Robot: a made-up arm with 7 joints. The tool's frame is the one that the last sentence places.
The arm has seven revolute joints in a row. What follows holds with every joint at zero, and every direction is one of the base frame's.
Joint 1 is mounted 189 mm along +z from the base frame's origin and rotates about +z.
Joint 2 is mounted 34 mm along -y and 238 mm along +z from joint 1 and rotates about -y.
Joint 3 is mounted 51 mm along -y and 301 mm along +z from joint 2 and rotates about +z.
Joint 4 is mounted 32 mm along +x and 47 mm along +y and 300 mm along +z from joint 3 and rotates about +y.
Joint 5 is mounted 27 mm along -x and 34 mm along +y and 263 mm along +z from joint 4 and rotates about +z.
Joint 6 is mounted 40 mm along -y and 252 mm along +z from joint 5 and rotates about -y.
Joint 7 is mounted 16 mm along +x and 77 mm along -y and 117 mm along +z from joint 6 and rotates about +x.
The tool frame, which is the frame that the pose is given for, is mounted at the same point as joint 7; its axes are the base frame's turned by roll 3.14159, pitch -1.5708 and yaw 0 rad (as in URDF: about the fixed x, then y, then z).
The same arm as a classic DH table. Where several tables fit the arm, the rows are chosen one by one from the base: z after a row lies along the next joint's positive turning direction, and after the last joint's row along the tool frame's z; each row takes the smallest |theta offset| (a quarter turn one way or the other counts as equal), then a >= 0, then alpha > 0; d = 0 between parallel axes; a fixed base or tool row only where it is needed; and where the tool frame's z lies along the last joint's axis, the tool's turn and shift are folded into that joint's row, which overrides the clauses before.
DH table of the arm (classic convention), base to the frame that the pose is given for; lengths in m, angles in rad. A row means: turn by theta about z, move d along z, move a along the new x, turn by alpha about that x. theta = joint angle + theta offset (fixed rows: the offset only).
joint 1: d 0.4270  theta offset 0.0000  a 0.0000  alpha 1.5708
joint 2: d 0.0850  theta offset 0.0000  a 0.0000  alpha -1.5708
joint 3: d 0.6010  theta offset 0.0000  a 0.0320  alpha -1.5708
joint 4: d 0.0810  theta offset 0.0000  a -0.0270  alpha 1.5708
joint 5: d 0.5150  theta offset 0.0000  a 0.0000  alpha 1.5708
joint 6: d 0.1170  theta offset 1.5708  a 0.1170  alpha 1.5708
joint 7: d 0.0160  theta offset 0.0000  a 0.0000  alpha 0.0000

